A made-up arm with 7 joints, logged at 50 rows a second.
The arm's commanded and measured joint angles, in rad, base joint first. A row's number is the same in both.
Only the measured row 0 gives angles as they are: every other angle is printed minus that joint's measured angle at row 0.
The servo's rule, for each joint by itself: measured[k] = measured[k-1] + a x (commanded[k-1-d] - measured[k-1]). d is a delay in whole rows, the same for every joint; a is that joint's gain. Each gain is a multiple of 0.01, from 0.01 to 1. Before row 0 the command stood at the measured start. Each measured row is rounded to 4 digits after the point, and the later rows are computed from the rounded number. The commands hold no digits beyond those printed.
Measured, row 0:
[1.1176, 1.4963, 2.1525, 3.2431, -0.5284, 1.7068, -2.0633]
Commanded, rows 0 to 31:
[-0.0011, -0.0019, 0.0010, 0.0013, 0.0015, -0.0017, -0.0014]
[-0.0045, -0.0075, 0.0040, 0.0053, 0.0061, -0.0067, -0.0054]
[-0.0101, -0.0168, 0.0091, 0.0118, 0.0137, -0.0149, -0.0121]
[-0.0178, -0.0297, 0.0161, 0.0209, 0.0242, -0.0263, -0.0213]
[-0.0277, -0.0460, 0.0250, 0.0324, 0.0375, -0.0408, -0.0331]
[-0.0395, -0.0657, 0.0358, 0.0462, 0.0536, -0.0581, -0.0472]
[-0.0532, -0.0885, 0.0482, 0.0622, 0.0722, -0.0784, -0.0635]
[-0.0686, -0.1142, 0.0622, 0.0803, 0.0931, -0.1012, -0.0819]
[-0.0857, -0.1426, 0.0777, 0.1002, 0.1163, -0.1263, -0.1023]
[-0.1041, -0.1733, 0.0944, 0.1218, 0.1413, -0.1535, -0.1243]
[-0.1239, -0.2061, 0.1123, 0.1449, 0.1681, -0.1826, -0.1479]
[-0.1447, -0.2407, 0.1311, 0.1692, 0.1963, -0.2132, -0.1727]
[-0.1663, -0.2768, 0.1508, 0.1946, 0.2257, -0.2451, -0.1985]
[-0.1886, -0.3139, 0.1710, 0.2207, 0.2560, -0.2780, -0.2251]
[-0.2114, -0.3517, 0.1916, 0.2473, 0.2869, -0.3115, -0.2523]
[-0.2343, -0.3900, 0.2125, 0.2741, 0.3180, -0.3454, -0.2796]
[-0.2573, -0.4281, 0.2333, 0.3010, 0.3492, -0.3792, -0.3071]
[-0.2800, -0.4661, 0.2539, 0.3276, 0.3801, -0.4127, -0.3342]
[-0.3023, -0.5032, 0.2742, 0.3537, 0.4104, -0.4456, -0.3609]
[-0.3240, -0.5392, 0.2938, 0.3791, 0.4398, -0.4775, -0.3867]
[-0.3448, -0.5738, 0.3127, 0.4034, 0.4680, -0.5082, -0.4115]
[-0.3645, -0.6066, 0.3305, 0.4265, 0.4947, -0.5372, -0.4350]
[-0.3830, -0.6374, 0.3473, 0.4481, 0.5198, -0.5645, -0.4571]
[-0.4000, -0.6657, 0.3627, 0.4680, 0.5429, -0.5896, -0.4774]
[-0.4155, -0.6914, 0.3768, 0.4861, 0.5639, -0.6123, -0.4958]
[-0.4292, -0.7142, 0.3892, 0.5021, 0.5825, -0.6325, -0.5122]
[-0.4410, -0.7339, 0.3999, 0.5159, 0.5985, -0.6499, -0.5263]
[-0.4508, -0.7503, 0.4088, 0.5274, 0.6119, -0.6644, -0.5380]
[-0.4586, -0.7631, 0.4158, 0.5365, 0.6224, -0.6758, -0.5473]
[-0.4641, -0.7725, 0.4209, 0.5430, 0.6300, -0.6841, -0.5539]
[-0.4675, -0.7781, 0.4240, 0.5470, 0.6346, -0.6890, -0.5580]
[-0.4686, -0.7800, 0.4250, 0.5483, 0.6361, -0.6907, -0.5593]
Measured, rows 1 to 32:
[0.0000, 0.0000, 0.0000, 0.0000, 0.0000, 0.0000, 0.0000]
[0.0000, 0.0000, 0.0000, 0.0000, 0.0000, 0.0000, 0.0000]
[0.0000, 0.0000, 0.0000, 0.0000, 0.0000, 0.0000, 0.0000]
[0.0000, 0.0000, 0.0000, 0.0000, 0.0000, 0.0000, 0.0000]
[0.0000, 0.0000, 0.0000, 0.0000, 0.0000, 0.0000, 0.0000]
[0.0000, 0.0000, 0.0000, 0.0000, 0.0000, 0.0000, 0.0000]
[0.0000, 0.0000, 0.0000, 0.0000, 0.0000, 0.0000, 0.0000]
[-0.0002, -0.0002, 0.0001, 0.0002, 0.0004, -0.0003, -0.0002]
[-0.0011, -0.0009, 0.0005, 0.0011, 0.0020, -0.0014, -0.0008]
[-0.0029, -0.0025, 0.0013, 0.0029, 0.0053, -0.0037, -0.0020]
[-0.0059, -0.0052, 0.0026, 0.0060, 0.0106, -0.0075, -0.0041]
[-0.0103, -0.0093, 0.0046, 0.0105, 0.0181, -0.0132, -0.0073]
[-0.0161, -0.0149, 0.0074, 0.0166, 0.0280, -0.0208, -0.0117]
[-0.0235, -0.0223, 0.0111, 0.0244, 0.0404, -0.0306, -0.0174]
[-0.0325, -0.0315, 0.0157, 0.0339, 0.0552, -0.0426, -0.0245]
[-0.0431, -0.0426, 0.0213, 0.0452, 0.0723, -0.0568, -0.0331]
[-0.0553, -0.0557, 0.0279, 0.0582, 0.0916, -0.0732, -0.0431]
[-0.0690, -0.0707, 0.0355, 0.0729, 0.1130, -0.0918, -0.0546]
[-0.0841, -0.0877, 0.0441, 0.0893, 0.1363, -0.1124, -0.0676]
[-0.1005, -0.1066, 0.0537, 0.1072, 0.1613, -0.1350, -0.0820]
[-0.1181, -0.1273, 0.0643, 0.1265, 0.1878, -0.1593, -0.0977]
[-0.1368, -0.1497, 0.0758, 0.1470, 0.2155, -0.1852, -0.1147]
[-0.1563, -0.1737, 0.0881, 0.1686, 0.2442, -0.2124, -0.1328]
[-0.1765, -0.1991, 0.1012, 0.1911, 0.2736, -0.2408, -0.1520]
[-0.1972, -0.2258, 0.1149, 0.2143, 0.3034, -0.2700, -0.1720]
[-0.2182, -0.2535, 0.1292, 0.2380, 0.3334, -0.2999, -0.1928]
[-0.2394, -0.2821, 0.1440, 0.2620, 0.3632, -0.3301, -0.2141]
[-0.2605, -0.3113, 0.1592, 0.2860, 0.3925, -0.3604, -0.2358]
[-0.2813, -0.3408, 0.1746, 0.3099, 0.4211, -0.3905, -0.2577]
[-0.3016, -0.3705, 0.1901, 0.3334, 0.4487, -0.4201, -0.2796]
[-0.3213, -0.4000, 0.2056, 0.3563, 0.4751, -0.4489, -0.3014]
[-0.3401, -0.4291, 0.2210, 0.3784, 0.5000, -0.4767, -0.3228]
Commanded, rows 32 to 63:
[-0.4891, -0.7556, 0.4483, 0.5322, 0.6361, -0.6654, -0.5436]
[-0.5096, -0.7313, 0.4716, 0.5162, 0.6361, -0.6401, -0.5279]
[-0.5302, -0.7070, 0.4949, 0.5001, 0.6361, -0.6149, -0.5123]
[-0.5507, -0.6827, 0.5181, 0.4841, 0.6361, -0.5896, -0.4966]
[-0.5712, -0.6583, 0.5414, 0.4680, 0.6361, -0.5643, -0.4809]
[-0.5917, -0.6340, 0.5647, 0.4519, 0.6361, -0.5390, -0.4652]
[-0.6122, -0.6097, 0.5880, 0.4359, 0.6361, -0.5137, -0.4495]
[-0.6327, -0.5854, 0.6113, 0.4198, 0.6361, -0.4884, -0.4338]
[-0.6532, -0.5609, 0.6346, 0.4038, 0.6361, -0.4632, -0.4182]
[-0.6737, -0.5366, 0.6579, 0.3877, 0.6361, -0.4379, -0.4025]
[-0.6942, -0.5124, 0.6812, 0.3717, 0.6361, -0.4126, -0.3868]
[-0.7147, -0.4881, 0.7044, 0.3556, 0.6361, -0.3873, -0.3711]
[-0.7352, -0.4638, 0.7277, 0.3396, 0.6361, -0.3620, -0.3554]
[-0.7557, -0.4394, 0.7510, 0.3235, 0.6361, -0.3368, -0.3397]
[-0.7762, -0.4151, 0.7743, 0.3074, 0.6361, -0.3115, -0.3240]
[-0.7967, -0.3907, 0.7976, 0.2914, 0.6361, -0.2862, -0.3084]
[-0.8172, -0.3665, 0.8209, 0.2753, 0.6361, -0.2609, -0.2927]
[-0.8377, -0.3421, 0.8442, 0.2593, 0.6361, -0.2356, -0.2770]
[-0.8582, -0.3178, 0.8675, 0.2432, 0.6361, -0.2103, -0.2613]
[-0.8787, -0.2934, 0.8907, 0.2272, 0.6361, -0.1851, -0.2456]
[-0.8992, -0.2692, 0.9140, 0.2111, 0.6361, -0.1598, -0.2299]
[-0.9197, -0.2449, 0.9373, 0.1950, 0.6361, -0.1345, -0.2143]
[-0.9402, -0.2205, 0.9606, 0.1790, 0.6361, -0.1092, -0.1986]
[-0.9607, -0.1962, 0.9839, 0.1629, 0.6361, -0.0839, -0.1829]
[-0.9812, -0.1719, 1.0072, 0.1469, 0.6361, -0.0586, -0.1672]
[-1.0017, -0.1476, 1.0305, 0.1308, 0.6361, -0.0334, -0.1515]
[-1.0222, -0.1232, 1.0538, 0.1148, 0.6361, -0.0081, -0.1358]
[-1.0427, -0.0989, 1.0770, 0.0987, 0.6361, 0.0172, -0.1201]
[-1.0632, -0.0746, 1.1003, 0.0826, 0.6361, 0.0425, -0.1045]
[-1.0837, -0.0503, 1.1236, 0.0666, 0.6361, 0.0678, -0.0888]
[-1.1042, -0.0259, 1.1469, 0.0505, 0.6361, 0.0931, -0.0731]
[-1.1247, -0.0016, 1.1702, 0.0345, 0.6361, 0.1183, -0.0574]
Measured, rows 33 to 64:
[-0.3579, -0.4576, 0.2361, 0.3994, 0.5231, -0.5032, -0.3436]
[-0.3745, -0.4852, 0.2508, 0.4192, 0.5442, -0.5281, -0.3637]
[-0.3898, -0.5117, 0.2650, 0.4376, 0.5632, -0.5513, -0.3829]
[-0.4036, -0.5368, 0.2786, 0.4544, 0.5798, -0.5725, -0.4010]
[-0.4157, -0.5604, 0.2914, 0.4695, 0.5939, -0.5915, -0.4178]
[-0.4261, -0.5822, 0.3033, 0.4827, 0.6053, -0.6081, -0.4332]
[-0.4346, -0.6020, 0.3143, 0.4939, 0.6139, -0.6221, -0.4471]
[-0.4455, -0.6174, 0.3264, 0.5004, 0.6201, -0.6295, -0.4577]
[-0.4583, -0.6288, 0.3395, 0.5031, 0.6246, -0.6313, -0.4654]
[-0.4727, -0.6366, 0.3535, 0.5026, 0.6278, -0.6285, -0.4706]
[-0.4883, -0.6412, 0.3683, 0.4995, 0.6301, -0.6219, -0.4735]
[-0.5049, -0.6429, 0.3839, 0.4941, 0.6318, -0.6121, -0.4743]
[-0.5223, -0.6420, 0.4002, 0.4869, 0.6330, -0.5997, -0.4733]
[-0.5403, -0.6388, 0.4171, 0.4782, 0.6339, -0.5851, -0.4707]
[-0.5588, -0.6335, 0.4346, 0.4683, 0.6345, -0.5687, -0.4666]
[-0.5777, -0.6262, 0.4526, 0.4573, 0.6349, -0.5508, -0.4613]
[-0.5969, -0.6172, 0.4711, 0.4455, 0.6352, -0.5316, -0.4548]
[-0.6164, -0.6067, 0.4900, 0.4330, 0.6355, -0.5114, -0.4473]
[-0.6361, -0.5948, 0.5093, 0.4198, 0.6357, -0.4903, -0.4389]
[-0.6559, -0.5817, 0.5290, 0.4062, 0.6358, -0.4685, -0.4297]
[-0.6759, -0.5675, 0.5490, 0.3921, 0.6359, -0.4461, -0.4198]
[-0.6960, -0.5523, 0.5693, 0.3777, 0.6360, -0.4232, -0.4093]
[-0.7161, -0.5361, 0.5898, 0.3630, 0.6360, -0.3999, -0.3982]
[-0.7363, -0.5191, 0.6106, 0.3481, 0.6360, -0.3763, -0.3866]
[-0.7566, -0.5014, 0.6316, 0.3330, 0.6360, -0.3524, -0.3745]
[-0.7769, -0.4830, 0.6528, 0.3177, 0.6360, -0.3282, -0.3620]
[-0.7973, -0.4640, 0.6742, 0.3023, 0.6360, -0.3039, -0.3492]
[-0.8177, -0.4445, 0.6958, 0.2868, 0.6360, -0.2794, -0.3361]
[-0.8381, -0.4245, 0.7175, 0.2712, 0.6360, -0.2548, -0.3227]
[-0.8585, -0.4041, 0.7394, 0.2555, 0.6360, -0.2300, -0.3090]
[-0.8789, -0.3833, 0.7614, 0.2398, 0.6360, -0.2052, -0.2951]
[-0.8994, -0.3622, 0.7835, 0.2240, 0.6360, -0.1803, -0.2810]

